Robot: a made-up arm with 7 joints. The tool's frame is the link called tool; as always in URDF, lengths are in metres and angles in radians. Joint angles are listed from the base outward.
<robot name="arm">
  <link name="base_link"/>
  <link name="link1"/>
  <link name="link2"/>
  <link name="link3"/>
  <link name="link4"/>
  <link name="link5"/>
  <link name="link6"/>
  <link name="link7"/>
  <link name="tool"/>
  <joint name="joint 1" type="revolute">
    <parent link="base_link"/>
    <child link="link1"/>
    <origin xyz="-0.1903 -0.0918 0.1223" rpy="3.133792 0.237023 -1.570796"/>
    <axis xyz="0 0 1"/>
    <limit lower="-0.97" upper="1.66"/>
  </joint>
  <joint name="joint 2" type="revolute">
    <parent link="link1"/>
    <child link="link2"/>
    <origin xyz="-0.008 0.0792 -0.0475" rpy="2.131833 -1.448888 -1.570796"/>
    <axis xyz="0 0 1"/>
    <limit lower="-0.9" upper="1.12"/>
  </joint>
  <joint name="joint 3" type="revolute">
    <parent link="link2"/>
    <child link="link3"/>
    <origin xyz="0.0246 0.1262 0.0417" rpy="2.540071 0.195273 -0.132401"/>
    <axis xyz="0 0 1"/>
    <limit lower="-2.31" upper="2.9"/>
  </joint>
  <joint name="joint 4" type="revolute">
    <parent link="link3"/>
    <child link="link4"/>
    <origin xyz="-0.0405 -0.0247 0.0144" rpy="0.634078 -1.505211 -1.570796"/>
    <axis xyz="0 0 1"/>
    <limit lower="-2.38" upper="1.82"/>
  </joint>
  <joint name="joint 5" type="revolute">
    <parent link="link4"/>
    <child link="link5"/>
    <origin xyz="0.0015 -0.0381 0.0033" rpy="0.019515 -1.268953 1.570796"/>
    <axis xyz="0 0 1"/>
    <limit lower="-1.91" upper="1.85"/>
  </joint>
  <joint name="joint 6" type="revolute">
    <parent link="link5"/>
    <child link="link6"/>
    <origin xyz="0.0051 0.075 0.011" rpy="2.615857 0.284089 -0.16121"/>
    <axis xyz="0 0 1"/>
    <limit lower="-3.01" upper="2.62"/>
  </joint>
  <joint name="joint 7" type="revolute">
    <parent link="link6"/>
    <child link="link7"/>
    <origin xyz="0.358 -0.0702 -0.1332" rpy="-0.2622 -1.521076 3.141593"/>
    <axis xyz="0 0 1"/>
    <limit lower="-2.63" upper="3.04"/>
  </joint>
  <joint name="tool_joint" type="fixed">
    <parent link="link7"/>
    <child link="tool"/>
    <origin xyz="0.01 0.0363 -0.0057" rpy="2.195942 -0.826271 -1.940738"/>
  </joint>
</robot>
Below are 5 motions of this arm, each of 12 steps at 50 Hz.
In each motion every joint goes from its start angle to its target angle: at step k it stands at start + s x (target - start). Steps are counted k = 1, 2, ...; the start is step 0. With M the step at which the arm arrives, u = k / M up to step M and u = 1 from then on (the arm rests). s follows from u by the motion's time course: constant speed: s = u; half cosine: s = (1 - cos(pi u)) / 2; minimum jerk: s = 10 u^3 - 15 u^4 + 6 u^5.
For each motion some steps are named. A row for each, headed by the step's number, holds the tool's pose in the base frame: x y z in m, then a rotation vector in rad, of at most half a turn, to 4 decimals.
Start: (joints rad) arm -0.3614 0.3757 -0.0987 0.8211 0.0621 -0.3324 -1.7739
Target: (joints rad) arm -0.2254 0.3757 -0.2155 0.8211 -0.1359 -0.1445 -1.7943
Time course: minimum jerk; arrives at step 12
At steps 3, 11, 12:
3: -0.2316 0.1919 0.4672 -0.3573 -1.3483 0.6695
11: -0.0814 0.1553 0.3613 -0.5833 -0.9280 0.5189
12: -0.0807 0.1550 0.3606 -0.5845 -0.9256 0.5181

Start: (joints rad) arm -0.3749 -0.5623 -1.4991 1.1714 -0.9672 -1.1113 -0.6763
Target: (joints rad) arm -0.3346 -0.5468 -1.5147 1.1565 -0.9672 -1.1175 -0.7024
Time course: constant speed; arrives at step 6
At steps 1, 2, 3, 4, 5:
1: 0.0235 0.1932 0.0856 0.5318 0.4730 0.0954
2: 0.0248 0.1920 0.0833 0.5294 0.4743 0.0898
3: 0.0261 0.1907 0.0811 0.5271 0.4757 0.0842
4: 0.0273 0.1895 0.0788 0.5248 0.4770 0.0786
5: 0.0286 0.1883 0.0766 0.5225 0.4784 0.0730

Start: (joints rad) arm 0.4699 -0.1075 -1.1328 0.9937 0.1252 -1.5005 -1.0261
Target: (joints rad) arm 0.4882 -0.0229 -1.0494 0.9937 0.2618 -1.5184 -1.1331
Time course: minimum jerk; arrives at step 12
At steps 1, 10, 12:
1: -0.0695 0.2615 0.5364 0.7264 -0.6833 0.5741
10: -0.1352 0.2600 0.5797 0.6954 -0.9088 0.6703
12: -0.1377 0.2598 0.5811 0.6942 -0.9174 0.6735

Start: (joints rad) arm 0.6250 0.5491 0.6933 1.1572 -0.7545 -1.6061 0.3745
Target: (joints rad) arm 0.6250 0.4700 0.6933 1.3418 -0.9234 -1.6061 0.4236
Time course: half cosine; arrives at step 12
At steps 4, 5, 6, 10, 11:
4: -0.3229 0.1469 0.7175 1.3567 -0.2891 0.7187
5: -0.3239 0.1416 0.7173 1.3743 -0.2810 0.7288
6: -0.3248 0.1359 0.7170 1.3931 -0.2715 0.7397
10: -0.3259 0.1177 0.7151 1.4547 -0.2344 0.7773
11: -0.3258 0.1156 0.7148 1.4617 -0.2296 0.7817

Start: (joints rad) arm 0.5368 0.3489 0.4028 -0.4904 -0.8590 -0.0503 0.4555
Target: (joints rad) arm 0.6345 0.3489 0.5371 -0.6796 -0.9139 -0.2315 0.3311
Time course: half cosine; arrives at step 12
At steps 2, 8, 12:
2: -0.1880 -0.2705 0.4556 0.1284 -0.5988 -2.1959
8: -0.2077 -0.2592 0.4782 -0.0189 -0.6541 -2.2457
12: -0.2151 -0.2544 0.4861 -0.0751 -0.6712 -2.2654

